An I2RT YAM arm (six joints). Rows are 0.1 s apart.
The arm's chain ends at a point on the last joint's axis. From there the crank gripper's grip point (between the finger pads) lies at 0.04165 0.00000 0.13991 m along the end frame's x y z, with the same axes.
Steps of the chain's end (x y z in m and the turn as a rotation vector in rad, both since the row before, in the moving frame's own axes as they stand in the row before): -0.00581, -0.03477, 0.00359, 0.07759, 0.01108, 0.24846; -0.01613, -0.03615, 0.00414, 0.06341, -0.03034, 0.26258; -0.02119, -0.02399, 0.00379, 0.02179, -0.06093, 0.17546; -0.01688, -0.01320, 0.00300, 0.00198, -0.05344, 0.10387
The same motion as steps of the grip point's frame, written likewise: -0.00422, -0.03506, 0.00311, 0.07759, 0.01108, 0.24846; -0.02061, -0.03470, 0.00539, 0.06341, -0.03034, 0.26258; -0.03011, -0.02053, 0.00610, 0.02179, -0.06093, 0.17546; -0.02461, -0.00955, 0.00503, 0.00198, -0.05344, 0.10387
